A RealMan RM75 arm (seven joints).
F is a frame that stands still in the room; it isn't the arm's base.
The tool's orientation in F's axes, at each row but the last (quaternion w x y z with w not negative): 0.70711, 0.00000, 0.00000, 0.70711; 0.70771, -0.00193, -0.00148, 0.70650; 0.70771, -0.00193, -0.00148, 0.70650; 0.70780, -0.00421, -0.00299, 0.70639; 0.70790, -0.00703, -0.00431, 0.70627; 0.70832, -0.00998, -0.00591, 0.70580
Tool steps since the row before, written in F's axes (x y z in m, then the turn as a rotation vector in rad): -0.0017, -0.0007, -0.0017, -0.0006, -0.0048, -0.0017; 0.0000, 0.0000, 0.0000, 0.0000, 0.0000, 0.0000; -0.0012, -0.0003, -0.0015, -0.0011, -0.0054, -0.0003; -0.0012, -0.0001, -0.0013, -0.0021, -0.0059, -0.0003; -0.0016, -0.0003, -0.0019, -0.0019, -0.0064, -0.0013; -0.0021, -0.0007, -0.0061, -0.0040, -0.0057, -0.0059
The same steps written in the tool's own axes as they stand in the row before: -0.0007, 0.0017, -0.0017, -0.0048, 0.0006, -0.0017; 0.0000, 0.0000, 0.0000, 0.0000, 0.0000, 0.0000; -0.0003, 0.0012, -0.0015, -0.0054, 0.0011, -0.0003; -0.0001, 0.0012, -0.0013, -0.0059, 0.0021, -0.0003; -0.0003, 0.0016, -0.0019, -0.0064, 0.0019, -0.0013; -0.0007, 0.0022, -0.0061, -0.0057, 0.0041, -0.0058
